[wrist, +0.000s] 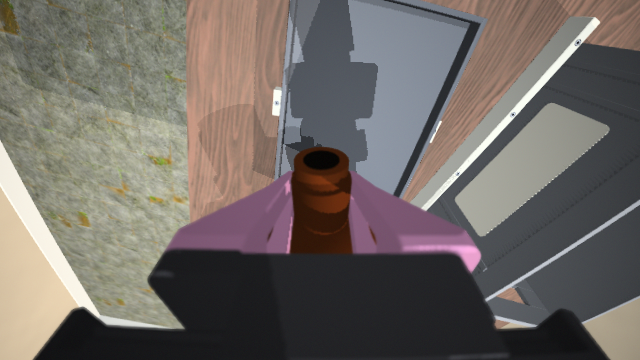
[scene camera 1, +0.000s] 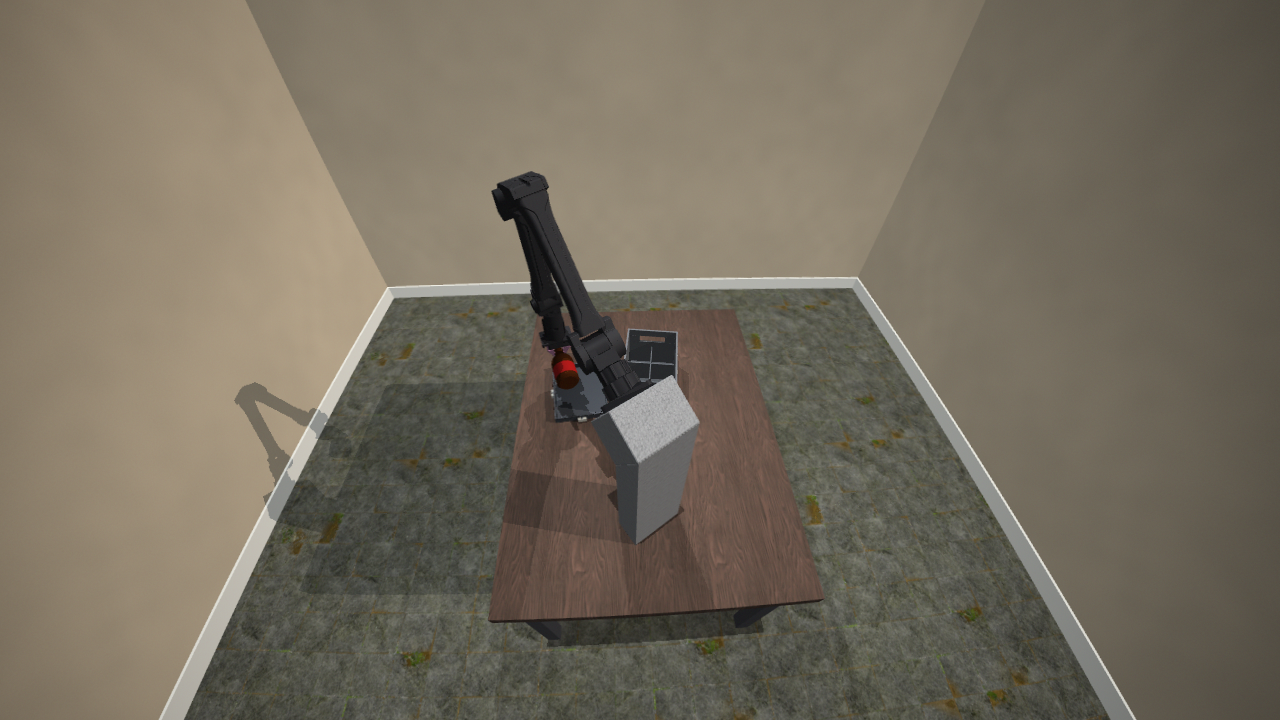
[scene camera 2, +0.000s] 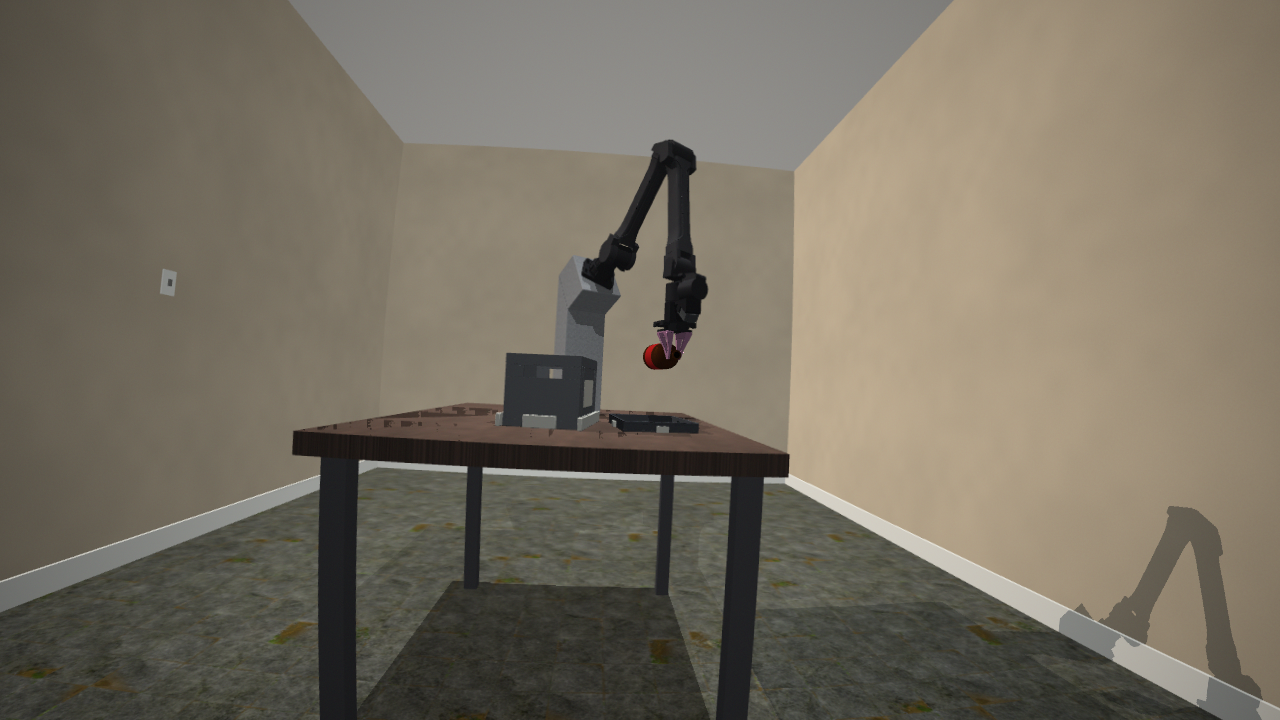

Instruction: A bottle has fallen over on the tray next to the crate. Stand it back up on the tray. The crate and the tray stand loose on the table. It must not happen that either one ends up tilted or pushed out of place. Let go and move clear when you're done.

Labels:
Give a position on a grey tray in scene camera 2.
626, 422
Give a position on a grey tray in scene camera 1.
585, 399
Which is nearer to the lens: the brown bottle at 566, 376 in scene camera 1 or the dark crate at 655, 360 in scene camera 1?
The brown bottle.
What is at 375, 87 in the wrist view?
A grey tray.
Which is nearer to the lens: the brown bottle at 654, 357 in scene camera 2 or the dark crate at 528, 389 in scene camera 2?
The dark crate.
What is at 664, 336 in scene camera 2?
My gripper.

